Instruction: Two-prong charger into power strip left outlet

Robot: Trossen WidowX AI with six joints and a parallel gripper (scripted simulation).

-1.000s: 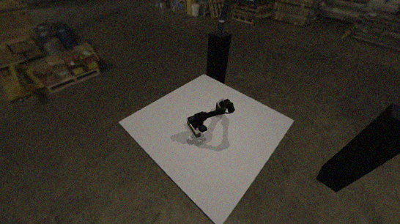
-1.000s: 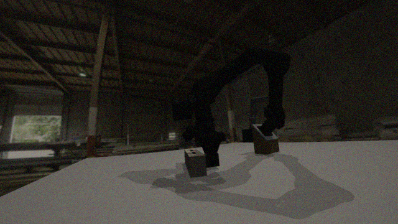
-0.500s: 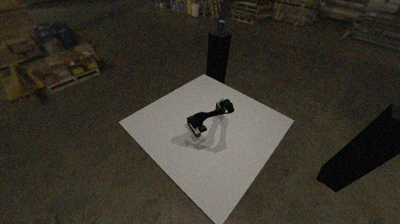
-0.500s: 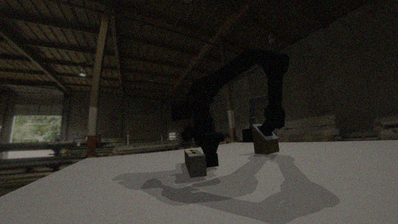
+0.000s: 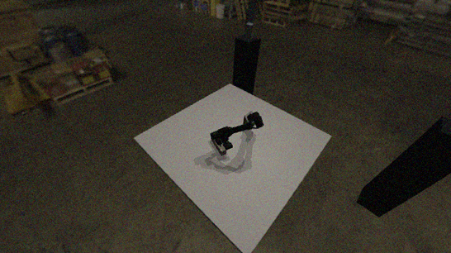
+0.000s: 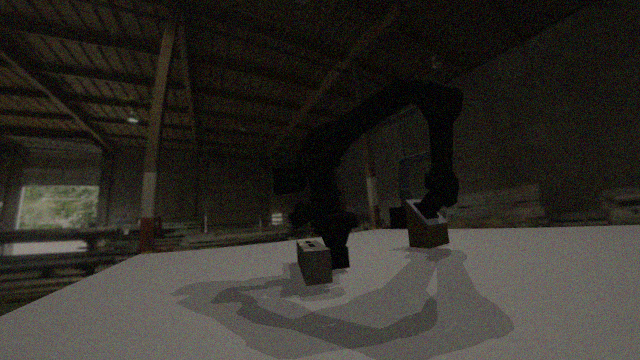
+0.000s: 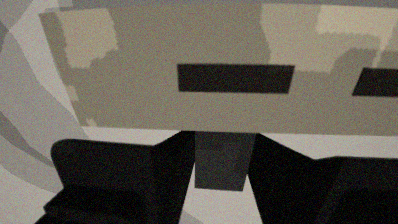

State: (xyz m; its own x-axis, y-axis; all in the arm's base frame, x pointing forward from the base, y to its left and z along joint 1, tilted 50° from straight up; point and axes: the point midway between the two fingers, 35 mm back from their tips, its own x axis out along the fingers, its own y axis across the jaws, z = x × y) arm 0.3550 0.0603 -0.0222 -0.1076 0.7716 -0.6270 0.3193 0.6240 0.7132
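Now: the box-shaped charger 20 mm ahead of my gripper tip, 10 mm to the right of it and 10 mm above it.
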